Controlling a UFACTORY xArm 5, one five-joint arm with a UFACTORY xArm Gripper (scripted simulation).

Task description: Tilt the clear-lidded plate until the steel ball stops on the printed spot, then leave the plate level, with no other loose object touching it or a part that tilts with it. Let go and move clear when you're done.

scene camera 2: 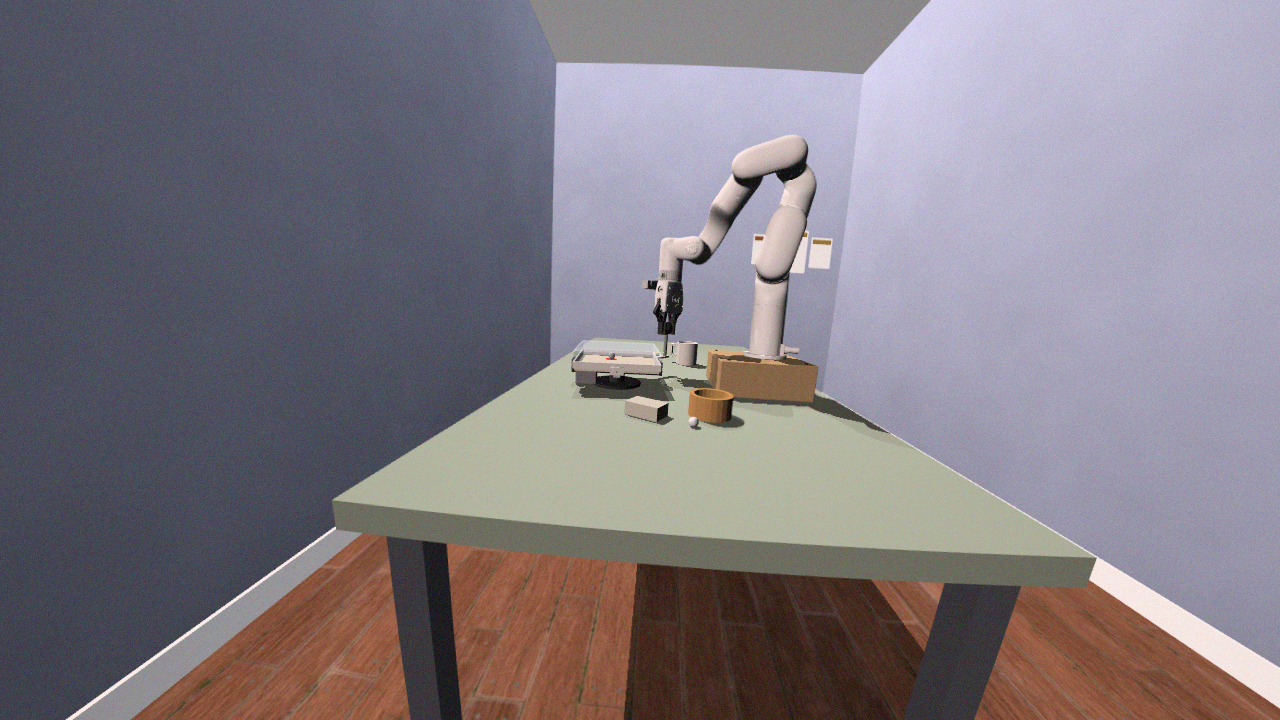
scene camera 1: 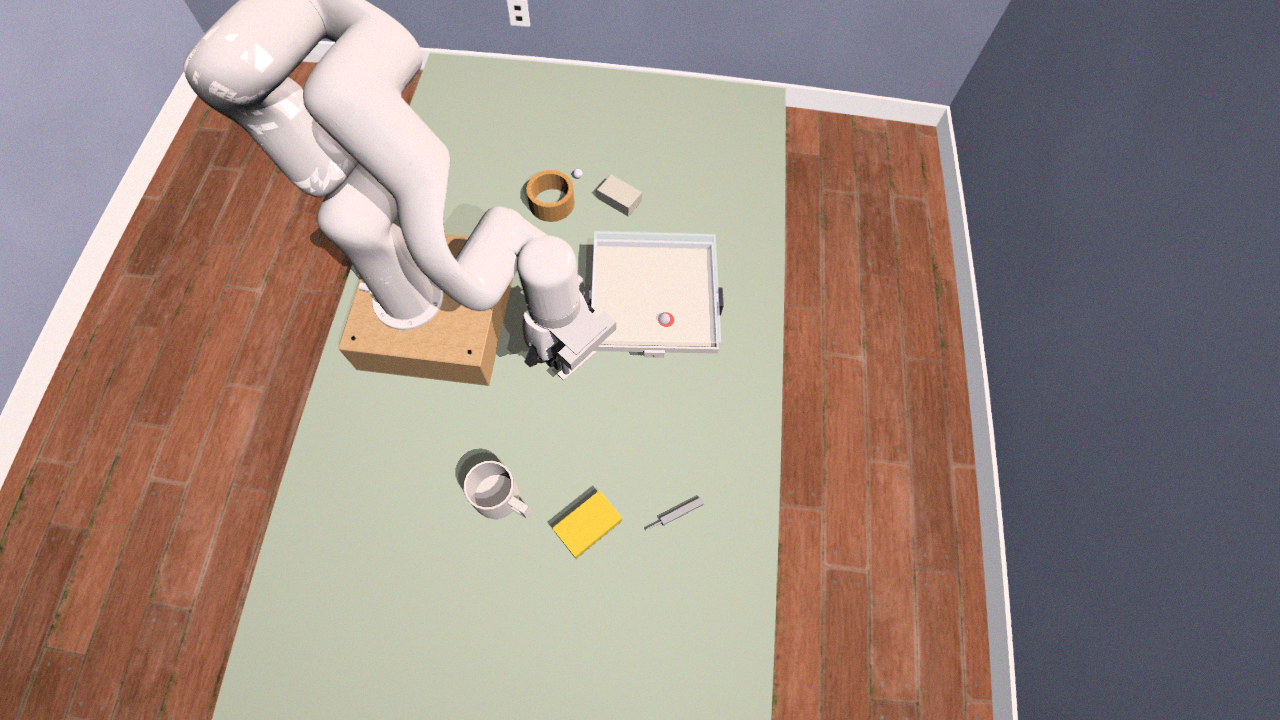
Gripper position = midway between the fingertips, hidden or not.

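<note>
There's a mug (scene camera 1: 486, 484) here, and a yellow block (scene camera 1: 580, 530). You'd also see a beige block (scene camera 1: 619, 195) (scene camera 2: 641, 407), plus a square plate (scene camera 1: 661, 289) (scene camera 2: 590, 356). And there's the gripper (scene camera 1: 563, 354) (scene camera 2: 666, 334).
</note>
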